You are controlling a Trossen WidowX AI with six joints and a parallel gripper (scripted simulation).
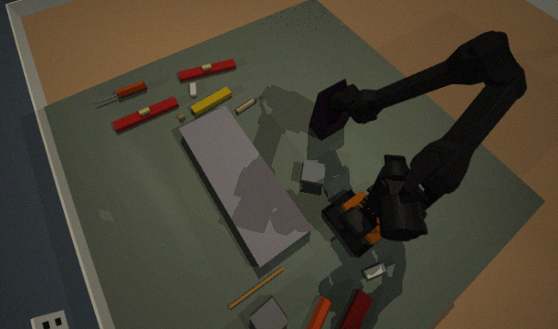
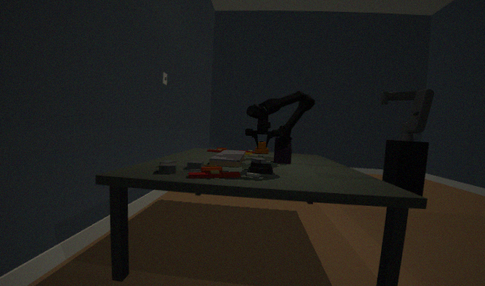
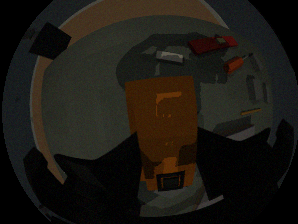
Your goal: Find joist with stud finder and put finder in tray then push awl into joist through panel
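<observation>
Now: gripper tip 11 cm above the dark tray and 1 cm to the left of it. Also, from my gripper tip: pale-handled pointed tool 56 cm to the right, 12 cm below, 9 cm ahead; then thin orange stick 34 cm ahead, 12 cm below, 2 cm to the left; then orange stud finder 2 cm to the right, 2 cm above.
</observation>
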